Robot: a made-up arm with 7 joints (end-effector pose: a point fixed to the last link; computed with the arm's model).
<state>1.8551 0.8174 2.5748 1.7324 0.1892 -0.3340 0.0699</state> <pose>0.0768 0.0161 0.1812 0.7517 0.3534 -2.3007</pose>
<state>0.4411 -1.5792 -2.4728 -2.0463 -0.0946 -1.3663 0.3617</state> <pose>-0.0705 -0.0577 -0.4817 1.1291 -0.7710 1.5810</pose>
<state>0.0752 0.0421 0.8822 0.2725 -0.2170 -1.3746 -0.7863</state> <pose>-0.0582 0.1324 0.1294 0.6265 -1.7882 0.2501</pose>
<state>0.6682 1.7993 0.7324 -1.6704 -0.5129 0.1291 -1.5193</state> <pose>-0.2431 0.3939 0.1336 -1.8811 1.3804 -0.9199</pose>
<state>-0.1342 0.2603 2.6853 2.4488 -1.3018 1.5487 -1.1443</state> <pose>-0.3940 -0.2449 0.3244 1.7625 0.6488 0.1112</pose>
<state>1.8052 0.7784 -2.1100 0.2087 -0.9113 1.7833 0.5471</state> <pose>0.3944 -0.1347 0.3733 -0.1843 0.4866 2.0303</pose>
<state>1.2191 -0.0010 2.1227 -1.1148 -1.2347 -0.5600 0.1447</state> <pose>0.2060 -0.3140 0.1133 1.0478 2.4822 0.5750</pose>
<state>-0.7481 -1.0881 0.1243 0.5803 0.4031 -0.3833 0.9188</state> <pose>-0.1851 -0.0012 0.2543 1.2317 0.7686 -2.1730</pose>
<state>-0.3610 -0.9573 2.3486 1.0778 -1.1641 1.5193 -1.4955</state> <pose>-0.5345 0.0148 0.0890 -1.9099 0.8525 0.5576</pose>
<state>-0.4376 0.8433 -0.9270 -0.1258 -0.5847 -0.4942 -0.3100</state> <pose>-0.1794 -0.0157 0.3717 0.0367 0.7865 0.2938</pose>
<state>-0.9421 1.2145 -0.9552 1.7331 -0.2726 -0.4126 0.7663</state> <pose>0.1365 0.3125 0.2029 -0.4699 0.0545 -2.0857</pose>
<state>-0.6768 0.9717 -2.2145 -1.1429 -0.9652 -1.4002 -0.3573</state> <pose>-0.0042 0.0946 0.5409 0.3345 1.9385 0.0044</pose>
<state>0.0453 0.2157 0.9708 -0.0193 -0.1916 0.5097 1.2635</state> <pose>-0.1864 -0.2565 0.1034 0.0085 -1.6399 -0.0118</pose>
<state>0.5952 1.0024 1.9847 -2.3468 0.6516 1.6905 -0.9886</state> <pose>-0.5439 0.0890 -0.1343 -1.1694 -0.6296 -0.2041</pose>
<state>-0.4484 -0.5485 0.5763 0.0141 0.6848 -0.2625 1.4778</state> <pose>-0.0631 0.0835 0.2014 0.1408 0.1006 -2.4097</pose>
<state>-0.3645 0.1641 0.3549 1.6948 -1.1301 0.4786 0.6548</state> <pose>-0.0204 -0.0559 -0.0346 1.2255 -1.7131 0.2995</pose>
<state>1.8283 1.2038 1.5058 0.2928 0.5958 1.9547 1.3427</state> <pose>-0.5333 -0.2567 0.1873 1.4887 2.1098 -1.1741</pose>
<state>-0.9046 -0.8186 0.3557 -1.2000 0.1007 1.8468 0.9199</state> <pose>-0.1886 -0.5285 0.2588 0.2444 0.7406 0.3913</pose>
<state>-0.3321 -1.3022 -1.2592 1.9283 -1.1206 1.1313 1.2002</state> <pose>-0.3070 0.3094 -0.1016 2.2153 -0.1949 -1.6027</pose>
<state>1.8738 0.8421 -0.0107 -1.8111 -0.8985 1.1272 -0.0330</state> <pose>-0.2784 0.3120 0.2039 -1.8401 0.6822 -0.4481</pose>
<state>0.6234 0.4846 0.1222 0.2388 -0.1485 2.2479 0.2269</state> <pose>0.2379 0.0004 0.6740 -0.7845 0.5118 2.3399</pose>
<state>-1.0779 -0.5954 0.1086 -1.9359 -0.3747 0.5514 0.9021</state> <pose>-0.1570 -0.1582 0.4062 -0.7107 0.7703 0.5235</pose>
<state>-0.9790 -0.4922 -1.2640 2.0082 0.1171 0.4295 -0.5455</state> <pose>-0.2354 0.1907 0.2377 1.8874 -0.8269 -2.0736</pose>
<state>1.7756 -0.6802 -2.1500 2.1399 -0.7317 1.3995 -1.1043</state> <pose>0.3923 0.1198 -0.1508 -1.4584 0.2998 -2.3253</pose>
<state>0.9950 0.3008 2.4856 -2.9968 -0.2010 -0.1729 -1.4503</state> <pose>-0.1178 -0.0729 -0.0473 -0.1574 -0.9713 -1.0053</pose>
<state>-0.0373 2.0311 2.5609 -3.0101 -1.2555 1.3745 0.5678</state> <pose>-0.2615 0.5073 -0.0336 -2.2450 -0.3335 -1.4888</pose>
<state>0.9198 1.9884 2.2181 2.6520 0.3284 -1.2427 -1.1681</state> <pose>-0.3575 0.0370 -0.0276 0.0478 0.8850 1.6996</pose>
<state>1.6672 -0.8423 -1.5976 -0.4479 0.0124 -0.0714 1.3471</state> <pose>0.1472 -0.1351 0.1288 -0.2608 -0.7564 0.7673</pose>
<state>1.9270 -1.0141 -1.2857 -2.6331 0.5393 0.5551 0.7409</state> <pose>0.0804 -0.0663 0.2872 -1.6207 -2.4519 1.0851</pose>
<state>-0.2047 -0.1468 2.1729 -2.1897 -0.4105 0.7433 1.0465</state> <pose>-0.3681 0.1541 0.0267 -1.9317 -0.5920 -1.4369</pose>
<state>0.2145 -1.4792 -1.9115 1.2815 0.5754 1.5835 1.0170</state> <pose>-0.3978 -0.0767 -0.3206 -2.0834 -2.2737 -0.1701</pose>
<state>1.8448 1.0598 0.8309 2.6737 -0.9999 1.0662 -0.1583</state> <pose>-0.2788 0.2144 0.2911 0.2623 0.3608 -1.4424</pose>
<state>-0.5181 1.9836 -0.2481 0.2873 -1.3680 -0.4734 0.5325</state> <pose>-0.1272 0.0959 0.4118 -0.6715 0.2541 1.0217</pose>
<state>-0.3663 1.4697 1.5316 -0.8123 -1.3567 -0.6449 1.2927</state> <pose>0.0924 -0.0668 0.4275 -0.5171 -1.8358 1.8427</pose>
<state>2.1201 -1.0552 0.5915 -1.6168 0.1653 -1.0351 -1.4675</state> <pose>0.2863 0.1179 0.3438 -0.1896 -2.3995 1.1486</pose>
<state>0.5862 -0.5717 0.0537 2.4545 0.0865 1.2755 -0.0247</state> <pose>0.1181 0.2978 0.0958 -1.9107 1.2328 -0.7008</pose>
